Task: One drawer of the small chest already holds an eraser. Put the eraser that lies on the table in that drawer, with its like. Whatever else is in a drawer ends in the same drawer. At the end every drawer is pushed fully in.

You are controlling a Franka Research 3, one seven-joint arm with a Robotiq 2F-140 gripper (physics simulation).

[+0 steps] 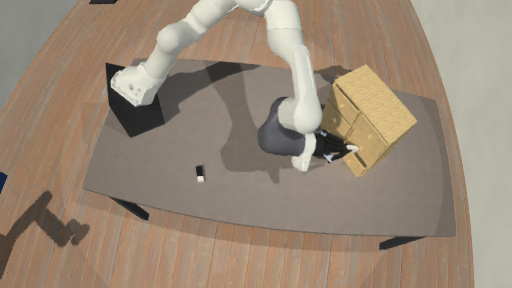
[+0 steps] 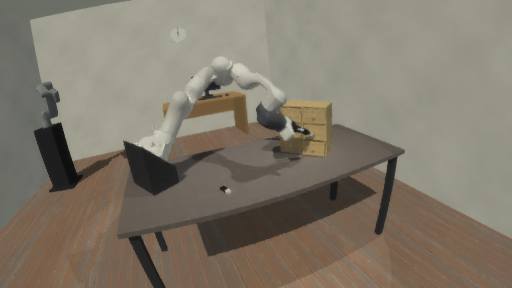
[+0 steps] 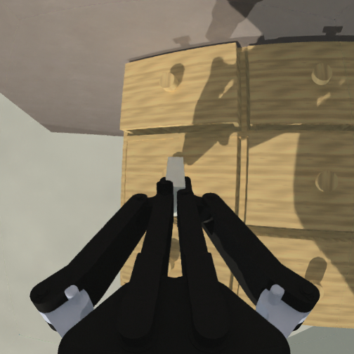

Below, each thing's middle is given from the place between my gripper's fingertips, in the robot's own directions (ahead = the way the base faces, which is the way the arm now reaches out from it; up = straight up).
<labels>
Now: the light-wood chest (image 1: 377,102) 3 cm ahead of my hand, 13 cm to the left of it and 1 cm above it.
</labels>
